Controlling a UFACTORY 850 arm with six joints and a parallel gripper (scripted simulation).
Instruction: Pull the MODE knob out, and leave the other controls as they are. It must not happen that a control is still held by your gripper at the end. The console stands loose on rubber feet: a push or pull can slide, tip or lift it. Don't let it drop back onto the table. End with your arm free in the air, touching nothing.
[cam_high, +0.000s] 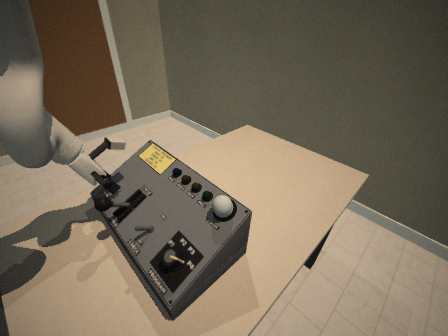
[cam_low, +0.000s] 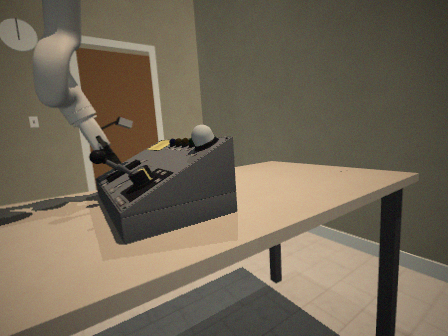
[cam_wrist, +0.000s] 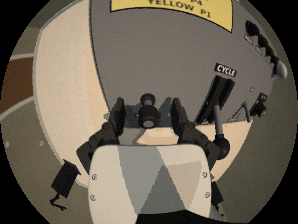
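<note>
Now: hand right at the mode knob. Round my hand: toggle: 4 cm ahead, 24 cm to the right, 1 cm below; black ball lever: 12 cm to the right; grey sloped console: 6 cm ahead, 18 cm to the right, 3 cm below.
</note>
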